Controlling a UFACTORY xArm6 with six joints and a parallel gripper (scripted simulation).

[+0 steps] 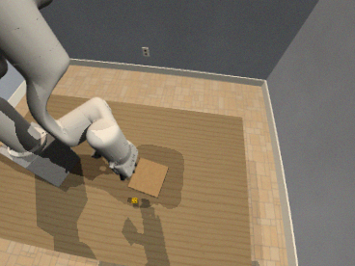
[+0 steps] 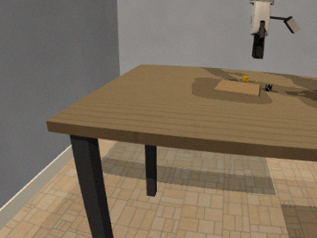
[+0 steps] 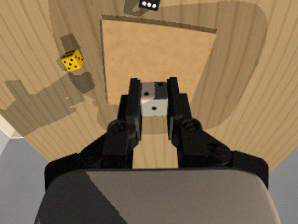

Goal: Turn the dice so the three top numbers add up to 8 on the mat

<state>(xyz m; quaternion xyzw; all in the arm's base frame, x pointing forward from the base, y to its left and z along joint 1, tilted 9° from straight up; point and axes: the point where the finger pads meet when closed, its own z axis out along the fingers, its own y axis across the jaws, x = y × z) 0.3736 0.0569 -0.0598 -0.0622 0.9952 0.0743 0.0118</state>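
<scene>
The black die lies 120 mm below my hand, 50 mm behind it and 10 mm to the right of it. The rest, counted from my hand: tan mat: 120 mm below, 50 mm ahead, 10 mm to the left; white die: 10 mm below; yellow die: 120 mm below, 110 mm to the right, 30 mm ahead.
</scene>
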